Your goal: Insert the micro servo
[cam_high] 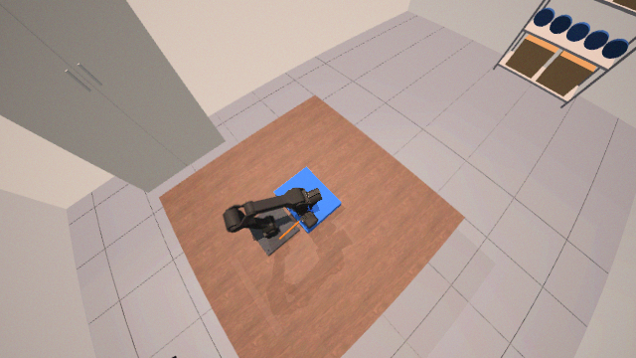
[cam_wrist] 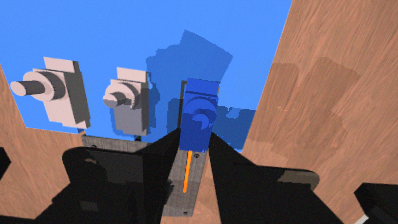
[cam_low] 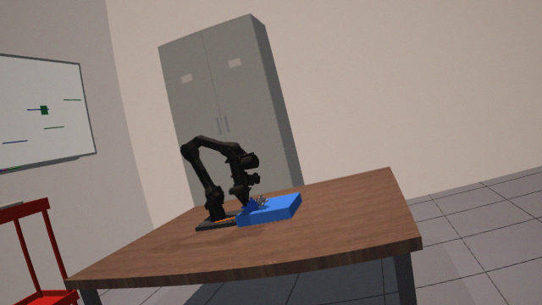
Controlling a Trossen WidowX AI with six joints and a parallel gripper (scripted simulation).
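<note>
My gripper tip is now 120 mm short of the blue deck, 80 mm to the right of it and 50 mm above it.
</note>
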